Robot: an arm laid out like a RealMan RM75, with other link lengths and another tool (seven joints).
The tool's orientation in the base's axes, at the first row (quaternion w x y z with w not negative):
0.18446 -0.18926 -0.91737 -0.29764
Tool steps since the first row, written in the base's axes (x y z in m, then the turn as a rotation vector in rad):
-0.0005 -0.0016 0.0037 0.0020 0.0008 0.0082
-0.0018 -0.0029 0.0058 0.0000 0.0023 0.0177
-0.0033 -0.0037 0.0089 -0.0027 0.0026 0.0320
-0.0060 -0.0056 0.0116 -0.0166 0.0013 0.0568
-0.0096 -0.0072 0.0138 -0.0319 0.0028 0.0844
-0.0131 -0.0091 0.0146 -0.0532 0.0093 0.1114
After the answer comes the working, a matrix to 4 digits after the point.
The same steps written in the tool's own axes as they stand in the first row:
0.0017 0.0003 -0.0037 0.0022 0.0054 -0.0061
0.0035 -0.0002 -0.0058 0.0085 0.0102 -0.0119
0.0060 0.0000 -0.0083 0.0174 0.0160 -0.0219
0.0091 -0.0014 -0.0108 0.0402 0.0204 -0.0383
0.0128 -0.0032 -0.0127 0.0662 0.0277 -0.0548
0.0157 -0.0059 -0.0137 0.0982 0.0357 -0.0663

The tool's axes in the first row as the columns of a matrix, in the base's axes (rounded; the answer above uses it unrounded):
-0.8603 0.4570 -0.2258
0.2374 0.7512 0.6159
0.4511 0.4763 -0.7548

